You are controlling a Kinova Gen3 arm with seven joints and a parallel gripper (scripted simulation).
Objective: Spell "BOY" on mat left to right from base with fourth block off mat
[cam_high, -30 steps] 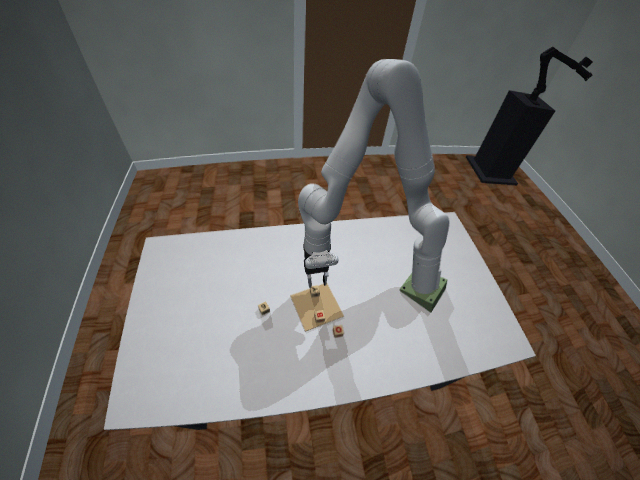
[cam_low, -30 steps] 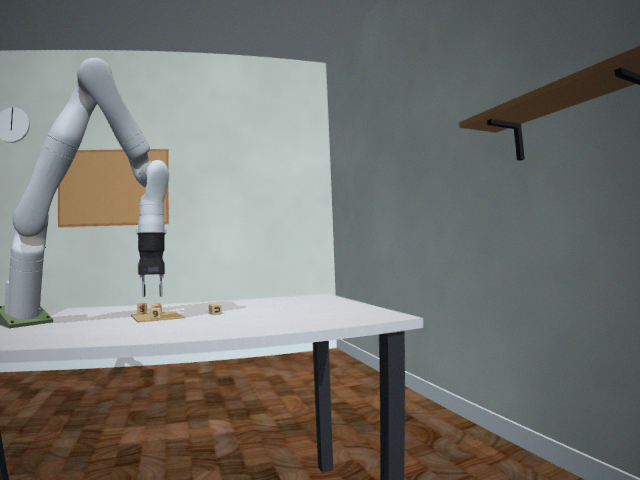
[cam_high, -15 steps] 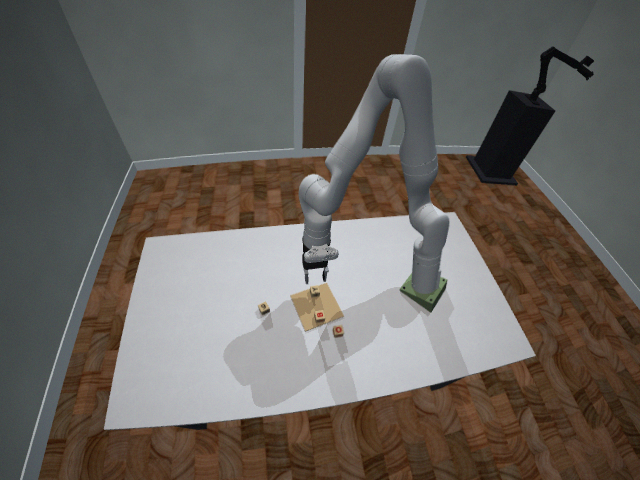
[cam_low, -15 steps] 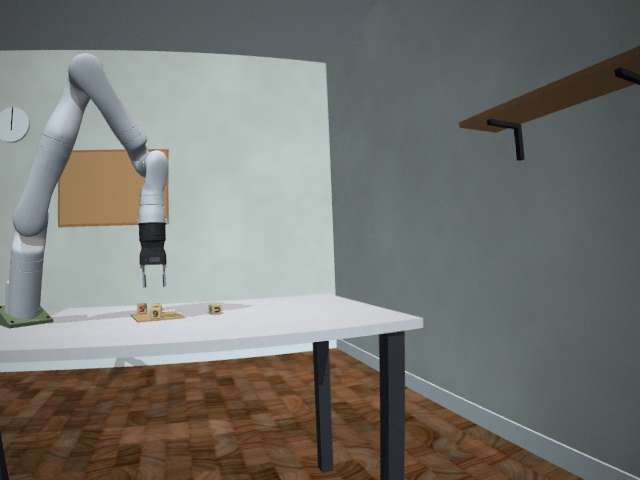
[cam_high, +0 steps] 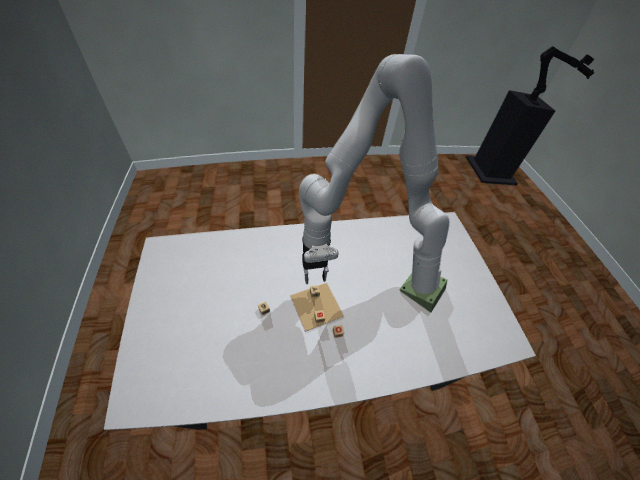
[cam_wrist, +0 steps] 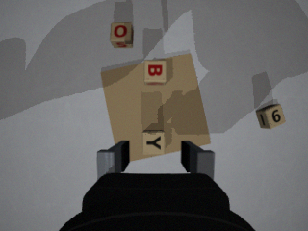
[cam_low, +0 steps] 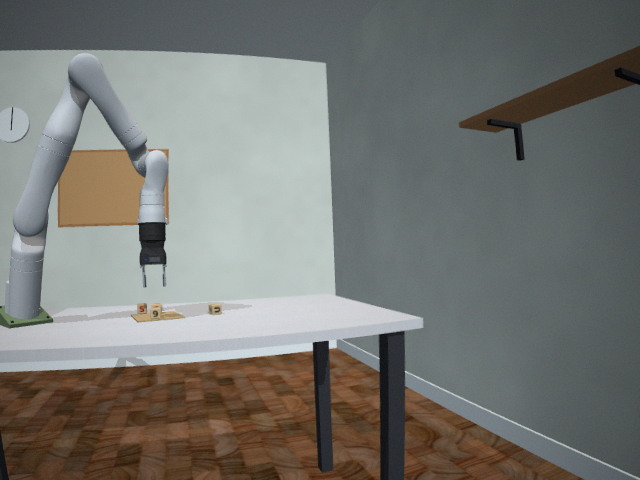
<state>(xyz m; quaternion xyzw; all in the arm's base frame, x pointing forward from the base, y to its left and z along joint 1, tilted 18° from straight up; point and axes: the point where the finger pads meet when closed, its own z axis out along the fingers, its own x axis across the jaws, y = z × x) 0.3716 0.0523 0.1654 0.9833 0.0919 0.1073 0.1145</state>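
The O block lies 70 mm behind my hand, 150 mm to the left of it and 100 mm below it. Also, from my hand: Y block (90 mm below); tan mat (10 mm behind, 50 mm to the left, 110 mm below); B block (20 mm behind, 90 mm to the left, 90 mm below).
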